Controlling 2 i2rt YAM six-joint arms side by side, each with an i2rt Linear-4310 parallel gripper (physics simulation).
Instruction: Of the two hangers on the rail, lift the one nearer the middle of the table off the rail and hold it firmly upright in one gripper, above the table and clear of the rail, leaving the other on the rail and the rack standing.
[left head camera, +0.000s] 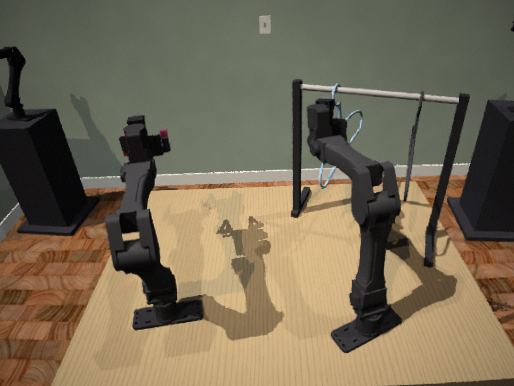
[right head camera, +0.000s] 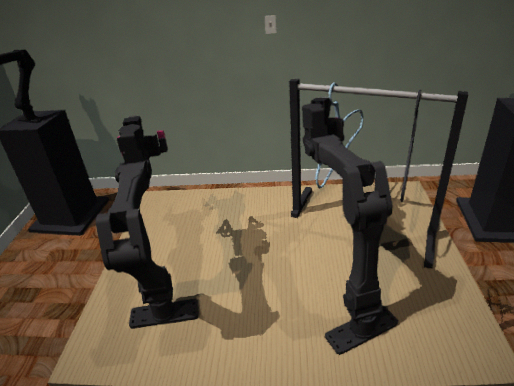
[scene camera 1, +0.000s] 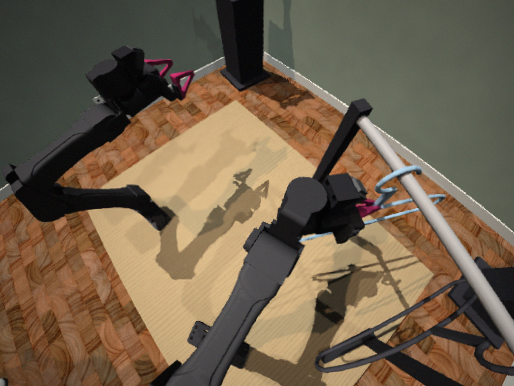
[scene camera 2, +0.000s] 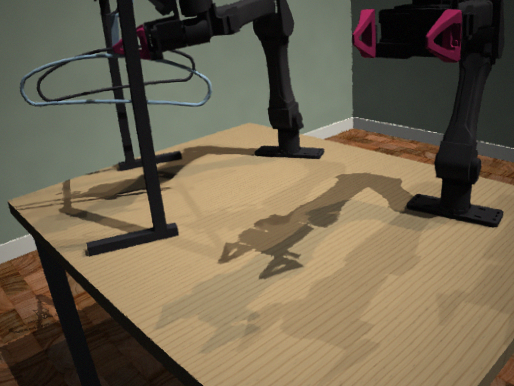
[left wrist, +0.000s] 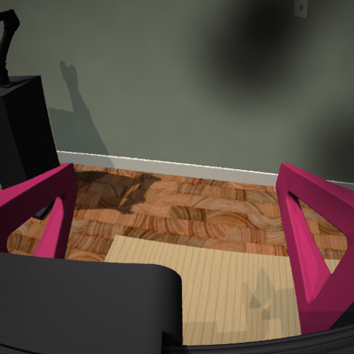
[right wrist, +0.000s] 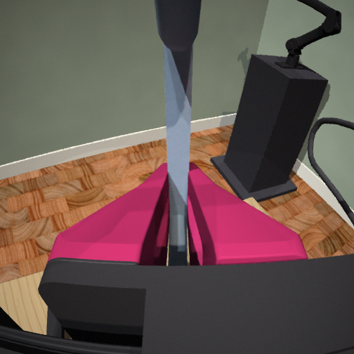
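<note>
The light-blue hanger (left head camera: 336, 85) (scene camera 1: 397, 171) (scene camera 2: 100, 104) (right wrist: 177, 135) hangs nearer the table's middle, with its hook over the grey rail (left head camera: 380, 93) (scene camera 1: 440, 225). My right gripper (scene camera 1: 369, 207) (scene camera 2: 118, 47) (right wrist: 177, 174) is shut on its flat stem below the hook. The hanger's wide loop lies around and below the fingers, partly hidden by the arm in both head views. The dark hanger (left head camera: 412, 145) (right head camera: 412, 145) (scene camera 2: 193, 70) hangs farther right on the rail in the head views. My left gripper (left head camera: 144, 139) (scene camera 1: 181, 70) (scene camera 2: 405, 34) (left wrist: 176, 174) is open and empty, far from the rack.
The black rack (left head camera: 297, 150) (right head camera: 295, 150) (scene camera 2: 150, 190) stands upright on the wooden table (left head camera: 225, 360) (scene camera 2: 320, 320), its near post close beside my right gripper. Black pedestals (left head camera: 40, 170) (right head camera: 55, 170) (right wrist: 270, 125) stand on the floor off the table.
</note>
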